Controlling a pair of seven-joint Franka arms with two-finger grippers.
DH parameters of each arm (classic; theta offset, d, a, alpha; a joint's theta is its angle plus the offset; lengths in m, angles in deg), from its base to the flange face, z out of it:
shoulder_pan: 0 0.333 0 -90
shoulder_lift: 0 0 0 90
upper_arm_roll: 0 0.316 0.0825 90
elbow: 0 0 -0.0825 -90
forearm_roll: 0 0.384 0 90
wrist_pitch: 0 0 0.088 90
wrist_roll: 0 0.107 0 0
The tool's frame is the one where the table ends.
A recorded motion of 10 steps. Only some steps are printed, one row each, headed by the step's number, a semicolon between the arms.
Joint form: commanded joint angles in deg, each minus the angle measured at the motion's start. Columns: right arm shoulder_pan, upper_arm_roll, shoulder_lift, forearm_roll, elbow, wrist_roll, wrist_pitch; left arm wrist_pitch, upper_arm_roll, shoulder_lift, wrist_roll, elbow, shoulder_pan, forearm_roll.
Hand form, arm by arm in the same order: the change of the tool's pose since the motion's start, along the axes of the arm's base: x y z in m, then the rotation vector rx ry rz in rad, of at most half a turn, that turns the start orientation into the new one. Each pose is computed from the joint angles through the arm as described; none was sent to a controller.
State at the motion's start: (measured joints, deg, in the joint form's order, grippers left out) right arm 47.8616 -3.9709 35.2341 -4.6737 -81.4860 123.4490 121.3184; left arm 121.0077 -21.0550 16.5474 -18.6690 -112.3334 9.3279 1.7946
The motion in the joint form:
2: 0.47 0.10 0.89 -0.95 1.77 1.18 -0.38; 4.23 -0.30 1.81 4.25 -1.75 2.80 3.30
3: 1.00 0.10 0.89 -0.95 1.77 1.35 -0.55; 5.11 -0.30 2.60 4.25 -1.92 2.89 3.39
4: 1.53 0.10 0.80 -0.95 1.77 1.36 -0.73; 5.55 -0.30 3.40 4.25 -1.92 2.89 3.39
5: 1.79 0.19 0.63 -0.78 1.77 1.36 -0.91; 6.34 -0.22 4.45 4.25 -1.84 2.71 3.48
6: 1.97 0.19 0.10 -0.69 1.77 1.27 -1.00; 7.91 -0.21 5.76 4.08 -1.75 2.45 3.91
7: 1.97 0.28 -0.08 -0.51 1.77 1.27 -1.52; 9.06 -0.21 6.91 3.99 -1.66 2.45 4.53
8: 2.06 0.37 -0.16 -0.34 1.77 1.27 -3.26; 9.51 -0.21 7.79 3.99 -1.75 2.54 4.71
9: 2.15 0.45 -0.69 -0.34 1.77 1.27 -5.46; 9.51 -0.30 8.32 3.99 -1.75 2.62 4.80
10: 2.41 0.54 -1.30 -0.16 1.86 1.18 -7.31; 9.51 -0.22 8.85 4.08 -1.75 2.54 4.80
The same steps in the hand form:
2: -0.0008 0.0088 0.0029 -0.0017 -0.0170 -0.0030; 0.0035 0.0265 -0.0247 0.0168 -0.0257 -0.0649
3: -0.0057 0.0133 0.0026 -0.0034 -0.0151 0.0030; 0.0040 0.0271 -0.0324 0.0124 -0.0247 -0.0639
4: -0.0108 0.0177 0.0034 -0.0044 -0.0141 0.0116; 0.0044 0.0268 -0.0395 0.0077 -0.0187 -0.0634
5: -0.0141 0.0205 0.0052 -0.0020 -0.0114 0.0158; 0.0054 0.0254 -0.0482 0.0024 -0.0160 -0.0653
6: -0.0161 0.0218 0.0118 0.0046 -0.0153 0.0196; 0.0074 0.0223 -0.0583 -0.0023 -0.0234 -0.0699
7: -0.0174 0.0217 0.0132 0.0029 -0.0087 0.0184; 0.0089 0.0219 -0.0673 -0.0033 -0.0270 -0.0743
8: -0.0208 0.0207 0.0113 -0.0162 0.0130 0.0165; 0.0083 0.0225 -0.0760 -0.0061 -0.0188 -0.0747
9: -0.0246 0.0186 0.0144 -0.0373 0.0328 0.0149; 0.0076 0.0223 -0.0810 -0.0080 -0.0102 -0.0758
10: -0.0298 0.0187 0.0199 -0.0498 0.0487 0.0175; 0.0067 0.0221 -0.0863 -0.0098 -0.0012 -0.0774

